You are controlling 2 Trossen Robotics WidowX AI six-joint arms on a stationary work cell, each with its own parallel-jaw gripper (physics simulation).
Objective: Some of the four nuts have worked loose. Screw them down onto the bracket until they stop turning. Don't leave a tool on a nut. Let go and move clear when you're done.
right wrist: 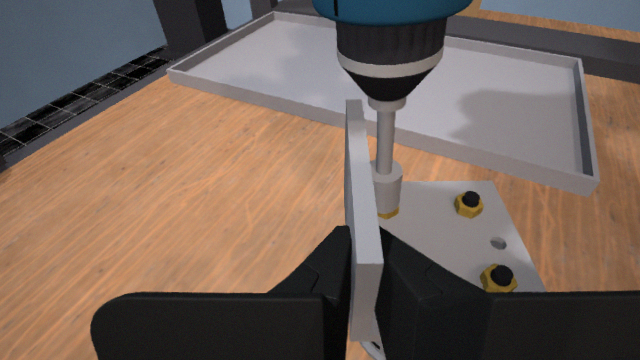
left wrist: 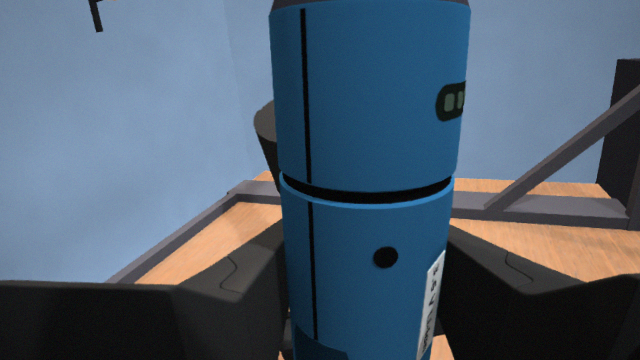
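My left gripper is shut on a blue power screwdriver, held upright. In the right wrist view its socket sits over one brass nut, covering most of it. Two other brass nuts, one at the back right and one nearer, sit around black studs on the grey bracket. The fourth nut does not show. My right gripper is shut on the bracket's upright plate, which stands just left of the socket.
A shallow grey tray lies on the wooden table behind the bracket. Dark frame beams run along the table's edge, and a slanted brace rises at the right of the left wrist view.
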